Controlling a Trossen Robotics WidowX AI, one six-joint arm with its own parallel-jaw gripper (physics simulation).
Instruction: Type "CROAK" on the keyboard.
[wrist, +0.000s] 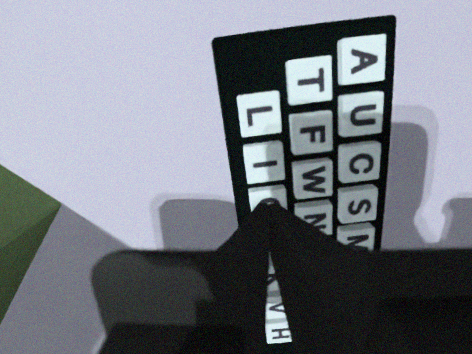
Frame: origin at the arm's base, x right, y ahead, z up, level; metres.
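Seen in the pictures: gripper, between the fingertips: (267, 213).
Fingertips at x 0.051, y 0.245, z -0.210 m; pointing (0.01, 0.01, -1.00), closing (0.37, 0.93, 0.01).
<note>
Offsets run from my fingertips to a thing's top centre. Level surfaces: height alone.
The black keyboard {dx +0.037, dy +0.012, dz +0.000 m} (250, 62) with white letter keys lies turned sideways in the wrist view. The A key {dx -0.046, dy +0.055, dz +0.000 m} (372, 44) is at its top right corner, and the C key {dx -0.007, dy +0.045, dz +0.000 m} (345, 172) is third down in the same row. My gripper (267, 213) is shut and empty. Its tips overlap a key {dx -0.002, dy +0.002, dz +0.000 m} (256, 196) below the I key in the left row; that key's round letter is mostly hidden, and I cannot tell whether the tips touch it. Part of the K key {dx +0.037, dy -0.009, dz +0.000 m} (271, 286) shows through the gap behind the fingertips. The R key does not show; the fingers hide much of the lower keyboard.
Other keys in view include L {dx -0.042, dy +0.012, dz +0.000 m} (272, 102), T {dx -0.046, dy +0.035, dz +0.000 m} (295, 70), U {dx -0.026, dy +0.050, dz +0.000 m} (346, 127), F {dx -0.027, dy +0.029, dz +0.000 m} (297, 145), W {dx -0.007, dy +0.024, dz +0.000 m} (300, 189), S {dx +0.013, dy +0.040, dz +0.000 m} (345, 212) and H {dx +0.076, dy -0.019, dz +0.000 m} (286, 339). A green block (22, 212) stands at the left edge on the pale table {dz -0.016 m} (100, 90). Shadows fall on both sides of the keyboard.
</note>
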